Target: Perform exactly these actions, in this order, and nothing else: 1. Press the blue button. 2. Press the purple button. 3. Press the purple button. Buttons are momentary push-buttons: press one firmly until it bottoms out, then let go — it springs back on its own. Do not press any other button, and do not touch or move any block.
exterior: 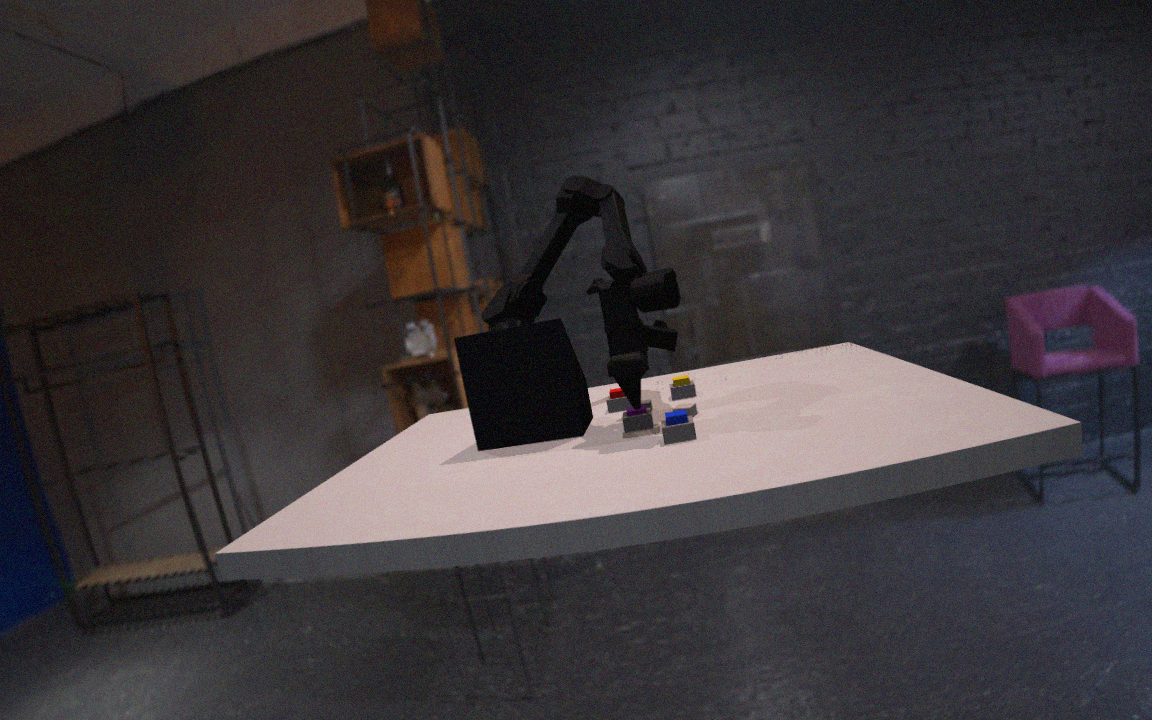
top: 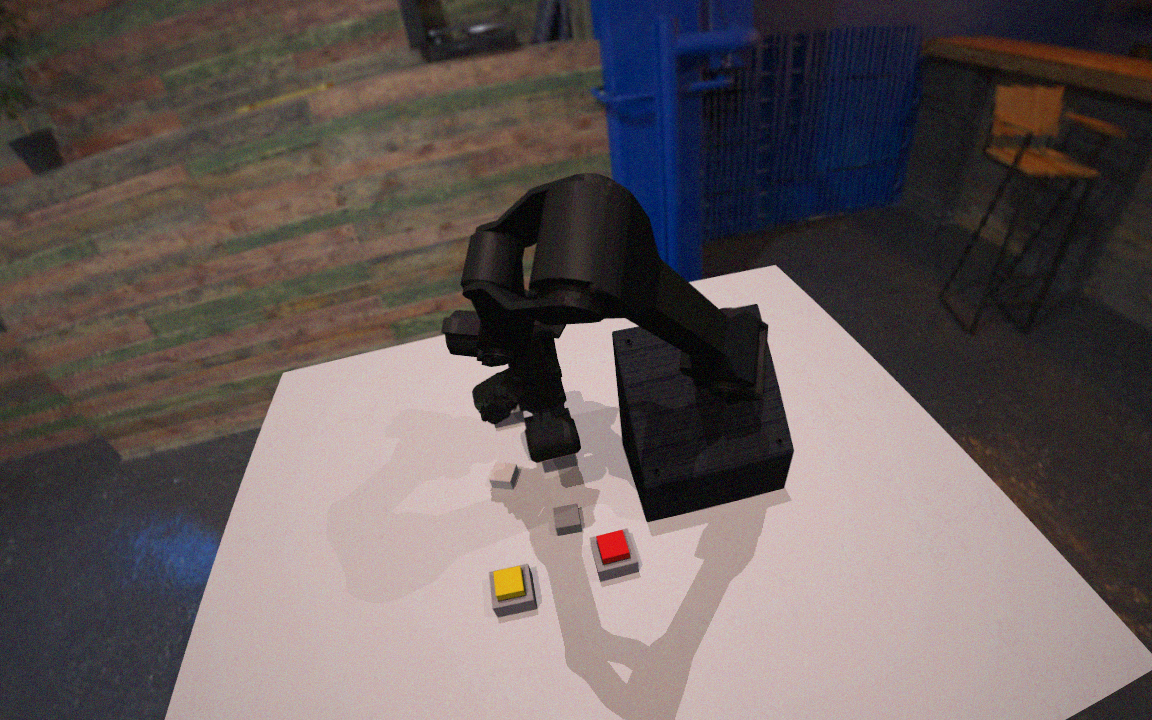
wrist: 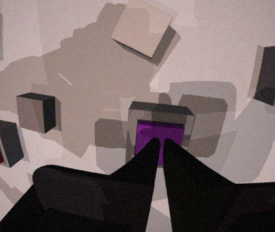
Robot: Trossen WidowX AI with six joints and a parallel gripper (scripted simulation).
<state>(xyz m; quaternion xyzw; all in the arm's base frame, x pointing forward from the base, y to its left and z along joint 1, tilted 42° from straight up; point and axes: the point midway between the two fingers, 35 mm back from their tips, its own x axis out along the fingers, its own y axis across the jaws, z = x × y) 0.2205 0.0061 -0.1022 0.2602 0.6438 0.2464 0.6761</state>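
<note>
Now: the purple button 1 cm below my gripper tip. Round my gripper tip: blue button: 6 cm ahead, 11 cm to the right; then white block: 8 cm ahead, 2 cm to the left, 2 cm below; then grey block: 1 cm ahead, 12 cm to the left, 2 cm below.
</note>
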